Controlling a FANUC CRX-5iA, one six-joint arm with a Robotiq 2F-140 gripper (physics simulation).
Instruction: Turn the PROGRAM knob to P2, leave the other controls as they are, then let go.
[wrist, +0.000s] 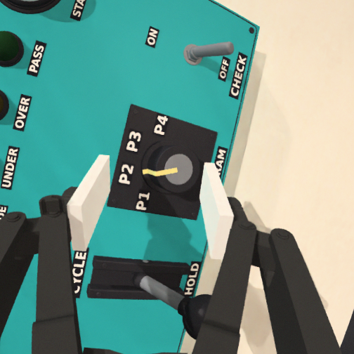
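Observation:
The PROGRAM knob (179, 169) is a round black knob with a grey cap on a black square plate (192, 209). Its yellow pointer line runs left across the cap and side, and its end is beside the P2 label (126, 174). P1, P3 and P4 are also readable on the plate. My gripper (155, 176) is open, with nothing between its white finger pads. The left pad is left of the knob, over the plate's lower left edge. The right pad is just right of the knob and covers part of the PROGRAM label.
The CHECK toggle switch (212, 50) is at the upper right and leans toward OFF. The HOLD/CYCLE lever (161, 292) is below the knob, its black ball partly behind the right finger. PASS (9, 49) and OVER lamps are at the left. The teal panel's edge runs down the right side.

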